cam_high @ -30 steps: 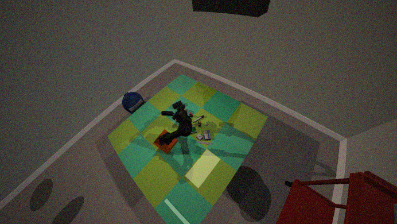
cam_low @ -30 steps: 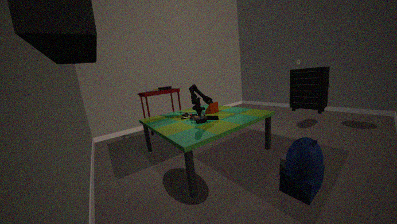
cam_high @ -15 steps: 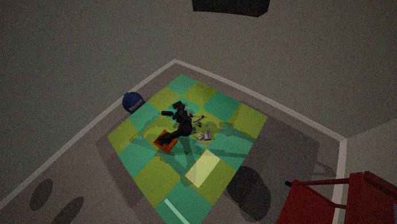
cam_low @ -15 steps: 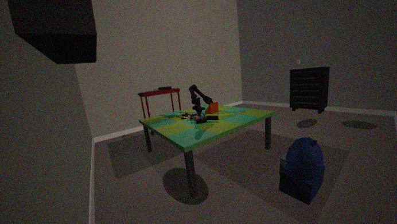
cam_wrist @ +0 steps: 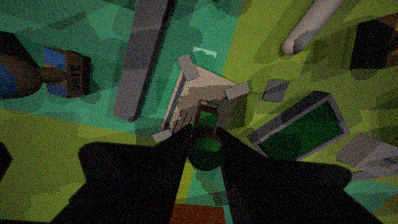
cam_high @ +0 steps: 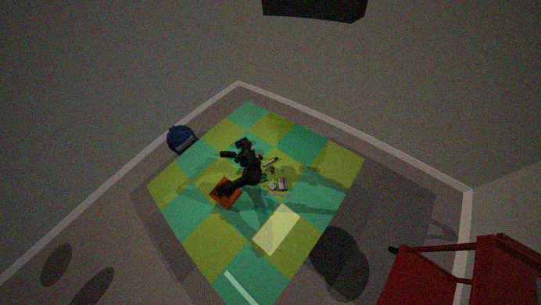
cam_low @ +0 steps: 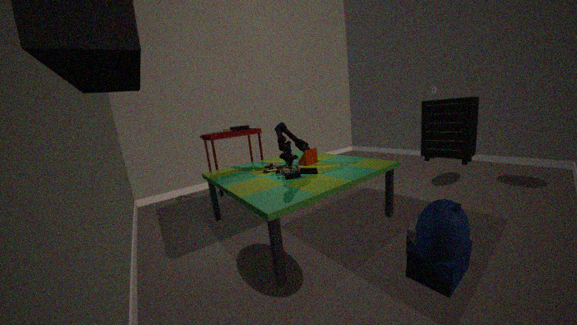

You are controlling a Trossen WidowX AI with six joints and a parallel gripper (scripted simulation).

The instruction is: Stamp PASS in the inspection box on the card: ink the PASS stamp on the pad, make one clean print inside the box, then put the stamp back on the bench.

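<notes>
Right now the white card is 1 cm to the left of my gripper tip and 3 cm below it. From my gripper tip the other things lie so: blue-knobbed stamp: 1 cm ahead, 14 cm to the left, 1 cm below; brown block: 12 cm ahead, 13 cm to the left; green stamp: right at my gripper tip.
</notes>
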